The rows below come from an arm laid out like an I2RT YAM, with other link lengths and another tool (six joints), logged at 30 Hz.
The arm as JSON. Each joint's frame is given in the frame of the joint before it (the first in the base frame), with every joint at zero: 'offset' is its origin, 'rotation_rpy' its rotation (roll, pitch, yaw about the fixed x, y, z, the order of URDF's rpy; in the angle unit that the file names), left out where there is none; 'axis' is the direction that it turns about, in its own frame. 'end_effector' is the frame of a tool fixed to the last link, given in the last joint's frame.
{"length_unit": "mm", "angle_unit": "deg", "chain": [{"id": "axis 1", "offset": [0.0, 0.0, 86.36], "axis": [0.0, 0.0, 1.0]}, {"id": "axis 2", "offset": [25.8, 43.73, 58.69], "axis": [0.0, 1.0, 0.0]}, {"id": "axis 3", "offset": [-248.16, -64.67, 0.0], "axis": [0.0, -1.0, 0.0]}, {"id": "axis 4", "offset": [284.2, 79.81, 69.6], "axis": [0.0, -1.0, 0.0]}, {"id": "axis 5", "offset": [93.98, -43.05, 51.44], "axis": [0.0, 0.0, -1.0]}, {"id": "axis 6", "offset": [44.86, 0.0, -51.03], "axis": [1.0, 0.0, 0.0]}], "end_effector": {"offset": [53.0, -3.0, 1.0], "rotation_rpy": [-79.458, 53.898, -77.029]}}
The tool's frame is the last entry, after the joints.
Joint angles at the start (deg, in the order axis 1, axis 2, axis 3, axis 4, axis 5, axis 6):
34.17 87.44 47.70 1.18 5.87 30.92
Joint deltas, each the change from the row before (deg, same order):
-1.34 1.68 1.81 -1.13 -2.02 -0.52
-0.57 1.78 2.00 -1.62 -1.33 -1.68
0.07 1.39 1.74 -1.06 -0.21 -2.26
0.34 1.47 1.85 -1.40 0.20 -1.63
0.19 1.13 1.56 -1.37 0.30 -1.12
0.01 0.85 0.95 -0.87 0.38 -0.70
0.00 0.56 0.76 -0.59 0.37 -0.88
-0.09 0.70 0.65 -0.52 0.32 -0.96
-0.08 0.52 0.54 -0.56 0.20 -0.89
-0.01 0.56 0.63 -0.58 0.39 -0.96
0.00 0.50 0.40 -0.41 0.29 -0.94
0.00 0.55 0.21 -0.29 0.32 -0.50
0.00 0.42 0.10 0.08 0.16 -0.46
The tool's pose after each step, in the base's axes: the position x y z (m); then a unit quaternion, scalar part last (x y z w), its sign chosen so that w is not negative. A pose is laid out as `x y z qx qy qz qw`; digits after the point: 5 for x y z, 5 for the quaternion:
0.36027 0.23978 0.14351 -0.27411 0.83021 0.09128 0.47673
0.36599 0.24095 0.14089 -0.28913 0.83162 0.09171 0.46518
0.37001 0.24453 0.14063 -0.30875 0.82788 0.08561 0.46039
0.37289 0.24909 0.13961 -0.32473 0.82635 0.07889 0.45330
0.37542 0.25187 0.13902 -0.33533 0.82625 0.07253 0.44677
0.37747 0.25252 0.13735 -0.34097 0.82726 0.06636 0.44155
0.37942 0.25303 0.13718 -0.34736 0.82633 0.06029 0.43919
0.38142 0.25281 0.13532 -0.35416 0.82593 0.05386 0.43534
0.38280 0.25253 0.13393 -0.36076 0.82542 0.04875 0.43146
0.38431 0.25262 0.13283 -0.36788 0.82447 0.04223 0.42792
0.38516 0.25258 0.13095 -0.37519 0.82338 0.03669 0.42418
0.38552 0.25216 0.12764 -0.37929 0.82409 0.03200 0.41950
0.38610 0.25221 0.12536 -0.38282 0.82349 0.02919 0.41769

